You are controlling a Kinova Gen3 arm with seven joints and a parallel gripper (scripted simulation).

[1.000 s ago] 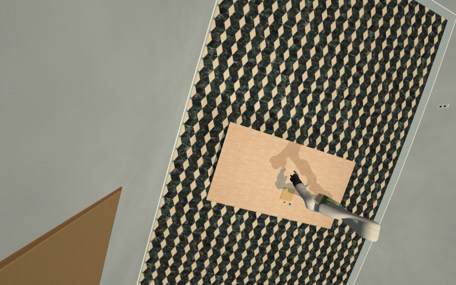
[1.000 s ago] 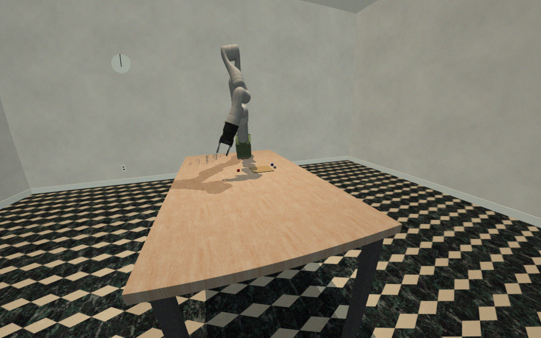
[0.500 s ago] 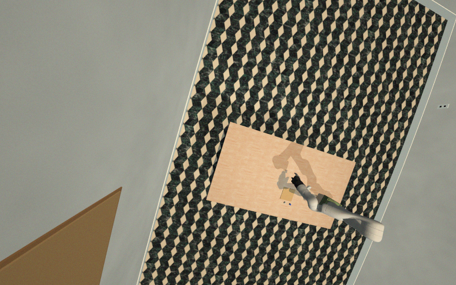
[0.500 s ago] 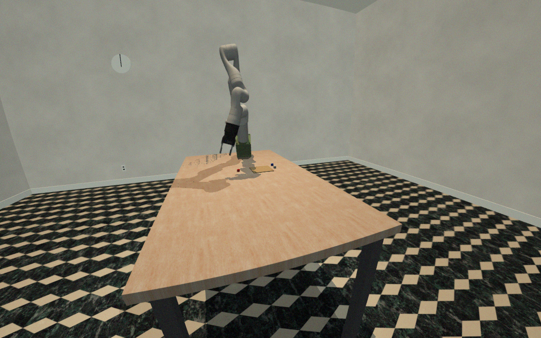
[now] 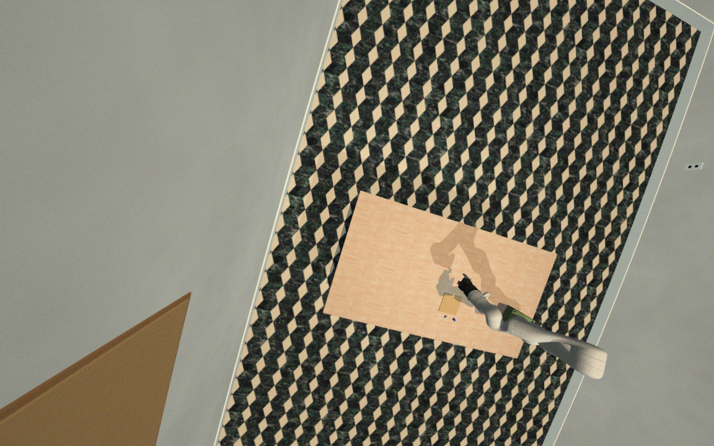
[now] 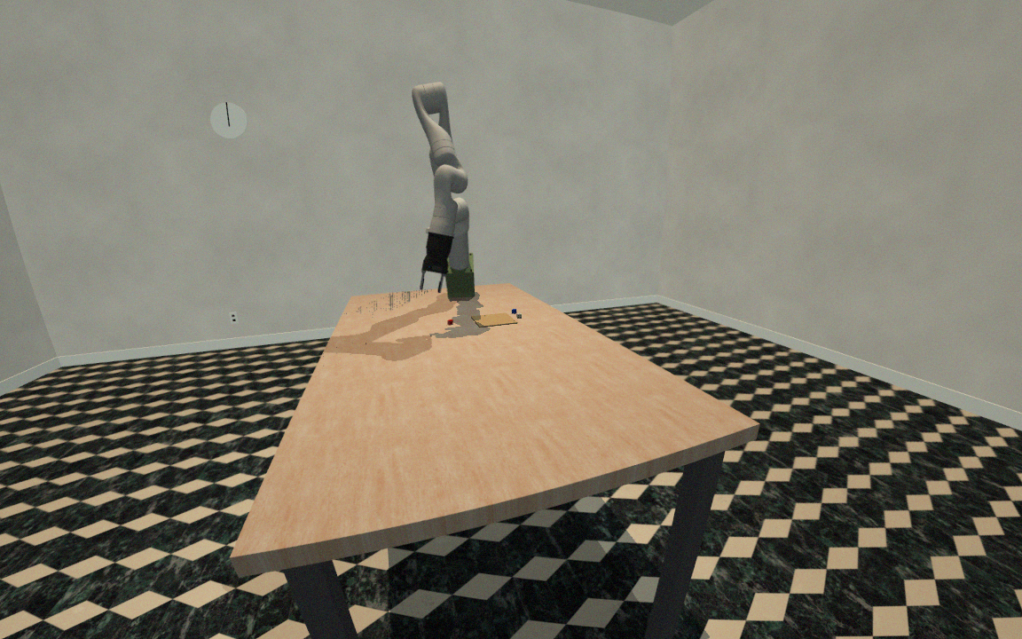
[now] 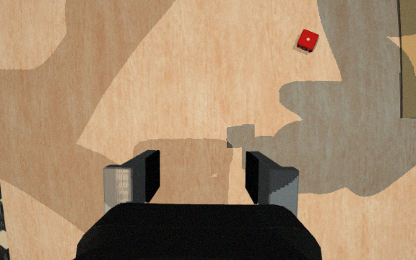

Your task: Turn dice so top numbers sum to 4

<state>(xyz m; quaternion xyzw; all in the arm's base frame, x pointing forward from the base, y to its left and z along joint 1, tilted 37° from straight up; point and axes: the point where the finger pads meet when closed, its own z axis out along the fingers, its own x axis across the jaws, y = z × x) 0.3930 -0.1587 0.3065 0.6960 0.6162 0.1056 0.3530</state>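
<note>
The red die lies 16 cm below my hand, 9 cm behind it and 7 cm to the left of it. From my hand the other things lie so: tan mat: 23 cm to the left, 16 cm below, 8 cm behind; then blue die: 34 cm to the left, 16 cm below, 14 cm behind; then white die: 33 cm to the left, 16 cm below, 7 cm behind.
</note>
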